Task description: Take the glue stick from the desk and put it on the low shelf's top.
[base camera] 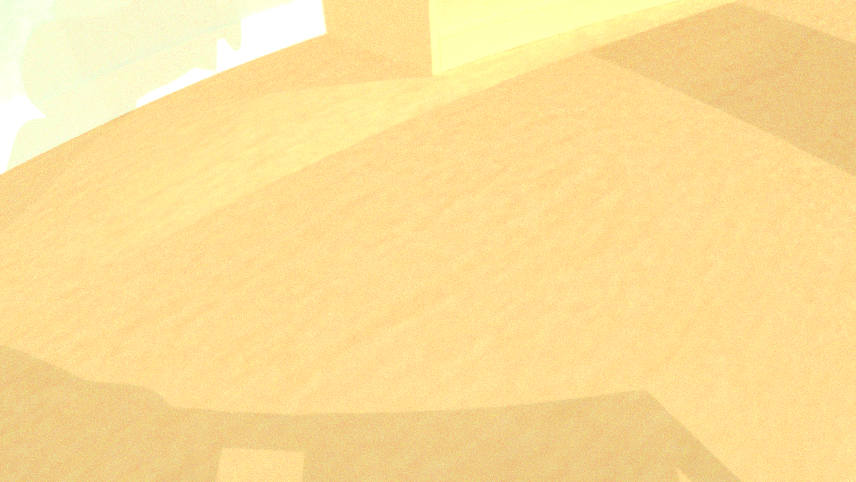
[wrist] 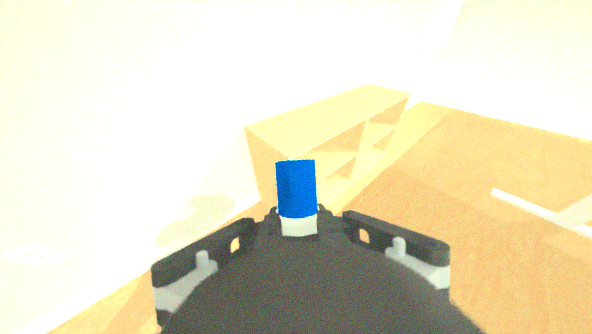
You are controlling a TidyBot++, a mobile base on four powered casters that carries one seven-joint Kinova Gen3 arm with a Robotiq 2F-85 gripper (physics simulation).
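Places are measured from the arm's base along level axes (x ahead, y left, z up), in millimetres.
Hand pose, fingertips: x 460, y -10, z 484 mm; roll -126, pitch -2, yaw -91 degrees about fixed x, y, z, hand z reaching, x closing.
Observation:
After its pixels a point has its place.
The glue stick (wrist: pixel 296 190) {x 427, y -8, z 549 mm}, with a blue cap and a white lower part, stands up between the fingertips in the middle of the wrist view. My gripper (wrist: pixel 297 209) {x 460, y -10, z 484 mm} is shut on it; the lower end of the stick is hidden by the gripper. The low shelf (wrist: pixel 330 120) {x 1225, y -253, z 214 mm}, pale wood with open compartments, stands beyond the glue stick against the wall, and its bare top shows. The gripper is apart from the shelf. In the base camera view, the lower part of the shelf (base camera: pixel 377 35) {x 1023, y 88, z -357 mm} shows at the top. The desk's top does not show in either view.
White bars (wrist: pixel 525 205), which look like the desk's foot and leg, are at the right in the wrist view. The pale wall (wrist: pixel 125 100) {x 970, y 525, z 432 mm} runs behind the shelf and to its left. The wooden floor (base camera: pixel 419 269) {x 453, y 20, z -396 mm} carries shadows at the bottom and upper right.

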